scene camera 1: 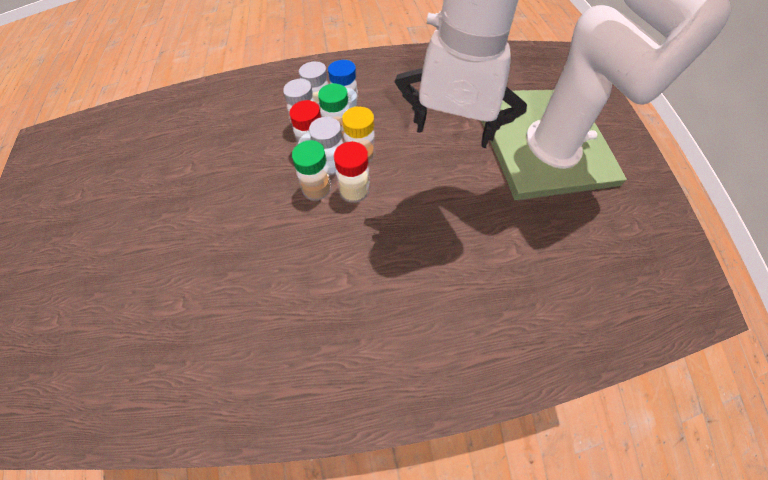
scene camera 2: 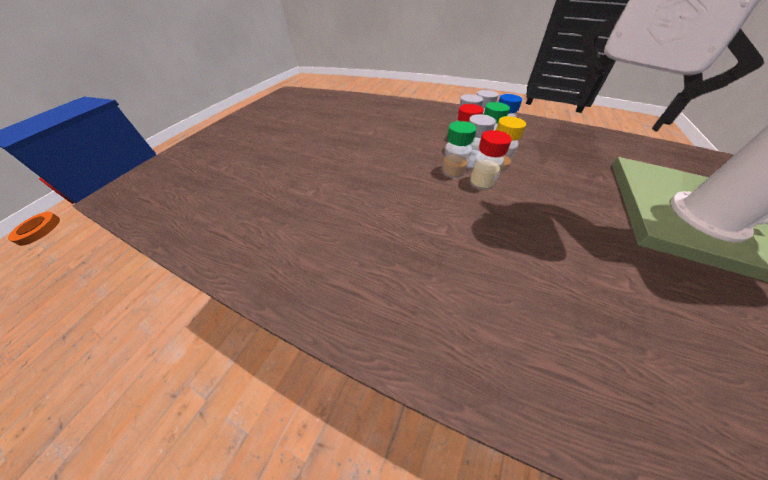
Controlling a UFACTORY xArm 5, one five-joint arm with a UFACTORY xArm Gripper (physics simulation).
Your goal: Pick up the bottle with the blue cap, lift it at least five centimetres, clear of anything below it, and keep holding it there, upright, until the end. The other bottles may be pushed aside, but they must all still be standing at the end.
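Frame: origin at the arm's base, x ahead, y left, z up, level; metres.
Where they show: gripper, fingertip midpoint: [scene camera 1: 452, 133] [scene camera 2: 617, 115]; arm's base at its link origin: [scene camera 1: 554, 144] [scene camera 2: 707, 216].
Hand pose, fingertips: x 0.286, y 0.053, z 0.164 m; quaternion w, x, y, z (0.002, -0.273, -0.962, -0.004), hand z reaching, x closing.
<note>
Things, the pixels of their top centre, and the offset from my fingertips.
- bottle with the blue cap, top centre: [scene camera 1: 341, 67] [scene camera 2: 511, 97] dx +0.099, dy -0.292, dz -0.085 m
- grey-capped bottle at its top centre: [scene camera 1: 312, 69] [scene camera 2: 487, 93] dx +0.156, dy -0.307, dz -0.085 m
- green-capped bottle at its top centre: [scene camera 1: 332, 92] [scene camera 2: 497, 106] dx +0.132, dy -0.223, dz -0.085 m
- yellow-capped bottle at its top centre: [scene camera 1: 357, 117] [scene camera 2: 512, 121] dx +0.103, dy -0.145, dz -0.085 m
The bottle with the blue cap [scene camera 1: 342, 72] [scene camera 2: 510, 103] stands upright at the back right of a tight group; its body is mostly hidden. A grey-capped bottle [scene camera 1: 312, 73] is beside it on the left, and a green-capped bottle [scene camera 1: 333, 97] [scene camera 2: 496, 111] is close in front. A yellow-capped bottle [scene camera 1: 358, 121] [scene camera 2: 511, 129] stands further forward. My gripper [scene camera 1: 452, 136] [scene camera 2: 625, 114] is open and empty, raised above the table to the right of the group. In the scene camera 2 view, its left finger blends into a black object behind.
Other standing bottles have red [scene camera 1: 305, 114], grey [scene camera 1: 325, 131] and green [scene camera 1: 308, 157] caps; a red-capped one [scene camera 1: 351, 158] [scene camera 2: 495, 143] is at the front right. The green base plate [scene camera 1: 529, 189] [scene camera 2: 628, 198] is right of the group. The table's back edge runs behind the bottles.
</note>
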